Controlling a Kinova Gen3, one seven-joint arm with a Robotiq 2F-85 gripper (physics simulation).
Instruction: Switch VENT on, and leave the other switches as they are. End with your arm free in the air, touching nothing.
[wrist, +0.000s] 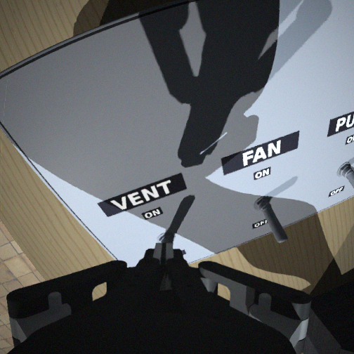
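The VENT switch lever (180, 216) is dark in shadow and slants up and right from its base, on the ON side, beside the ON label (152, 213) under the VENT label (142, 195). My gripper (163, 254) is shut with nothing between the fingers. Its tips show just below the lever's base and cover part of that area. Whether they touch the lever or panel, I cannot tell. The FAN lever (275, 222) points down toward its OFF label (260, 224).
The grey-blue panel (90, 115) has a third switch (346, 170) at the right edge, with a partly cut-off label beginning "PU" (344, 123). Its lever is partly cut off. The panel sits on a wooden surface (60, 227). Arm shadows cross the panel.
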